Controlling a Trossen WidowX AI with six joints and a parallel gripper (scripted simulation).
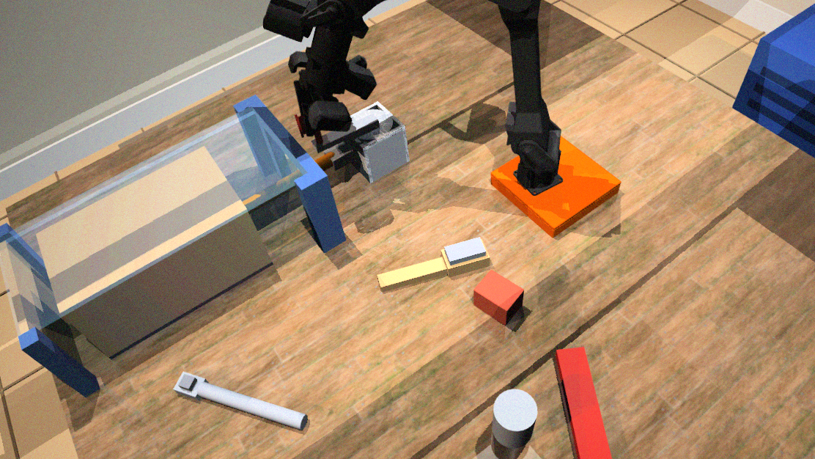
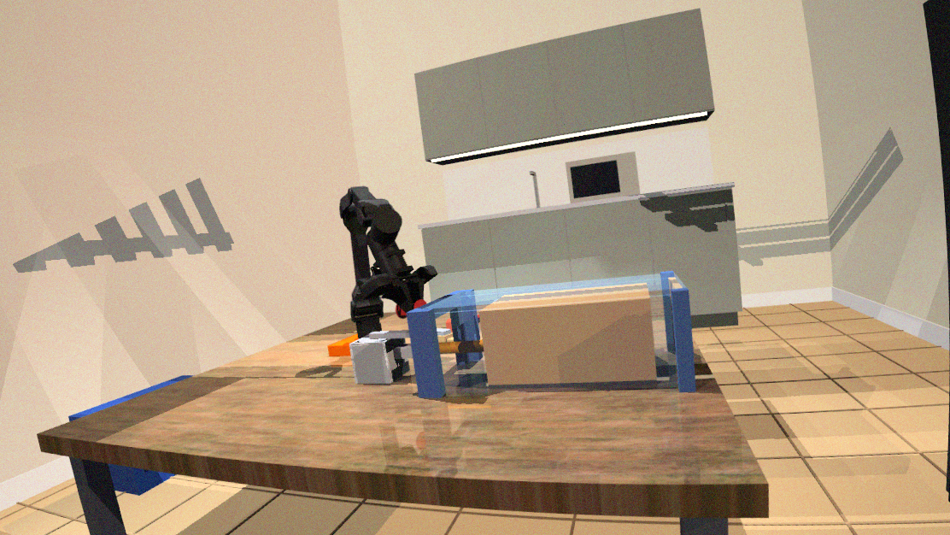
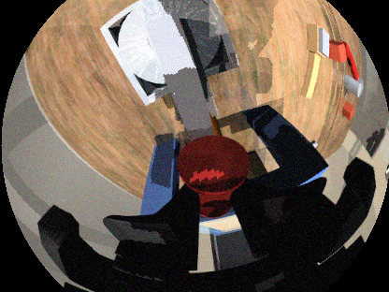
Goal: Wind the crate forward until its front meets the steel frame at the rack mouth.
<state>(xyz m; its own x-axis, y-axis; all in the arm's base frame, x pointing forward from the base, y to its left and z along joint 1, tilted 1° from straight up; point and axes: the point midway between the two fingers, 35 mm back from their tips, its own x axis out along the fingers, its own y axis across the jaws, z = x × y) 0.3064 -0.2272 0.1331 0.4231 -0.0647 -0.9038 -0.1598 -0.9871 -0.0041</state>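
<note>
Right now my gripper tip is 50 mm past the winch handle and 30 mm above it. From my gripper tip the other things lie so: red knob (10 mm behind); grey winch (130 mm behind, 10 mm to the right, 100 mm below); clear-panelled cubby (290 mm ahead, 40 mm to the left, 20 mm below).
</note>
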